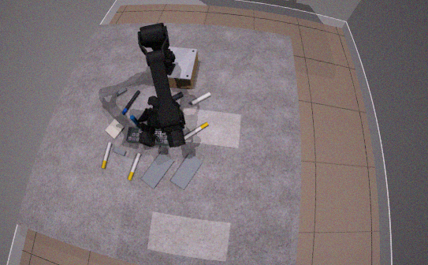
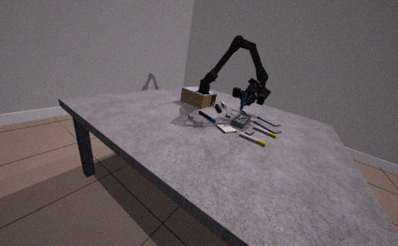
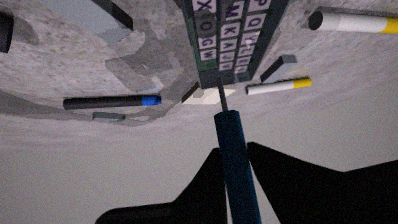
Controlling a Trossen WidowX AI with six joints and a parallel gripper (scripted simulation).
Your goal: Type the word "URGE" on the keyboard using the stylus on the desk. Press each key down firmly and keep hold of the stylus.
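My gripper tip is now 110 mm short of the grey block, 90 mm to the left of it and 100 mm above it. Also, from my gripper tip: pale pad 20 mm ahead, 160 mm to the right, 100 mm below; then blue stylus 10 mm below.
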